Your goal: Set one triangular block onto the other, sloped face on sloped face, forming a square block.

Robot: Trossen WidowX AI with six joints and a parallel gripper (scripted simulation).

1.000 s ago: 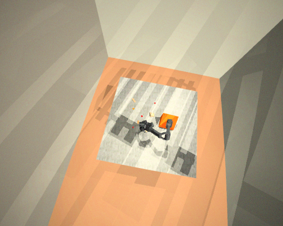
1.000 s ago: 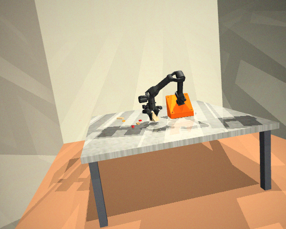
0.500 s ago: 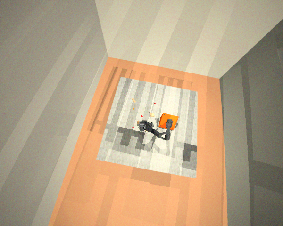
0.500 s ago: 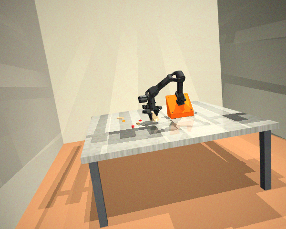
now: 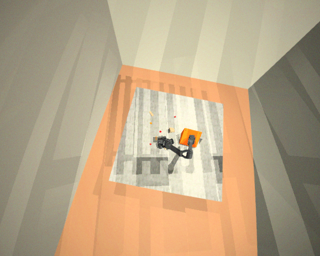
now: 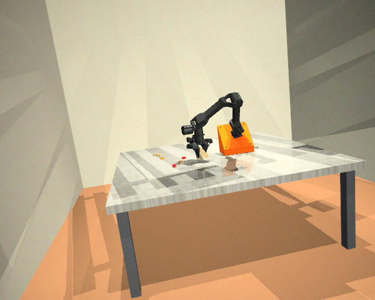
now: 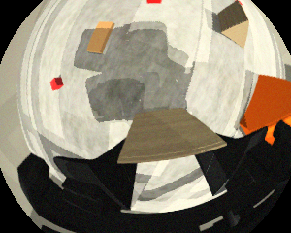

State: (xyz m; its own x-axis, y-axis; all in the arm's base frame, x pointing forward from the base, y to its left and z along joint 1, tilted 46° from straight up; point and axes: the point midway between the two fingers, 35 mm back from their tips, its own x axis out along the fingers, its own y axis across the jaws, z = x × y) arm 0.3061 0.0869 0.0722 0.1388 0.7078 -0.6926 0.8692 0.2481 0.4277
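The tan triangular block lies 1 cm above my gripper tip. The rest, counted from my gripper tip: yellow piece 28 cm to the right, 21 cm ahead, 3 cm below; flat tan piece 42 cm to the right, 22 cm ahead, 3 cm below.
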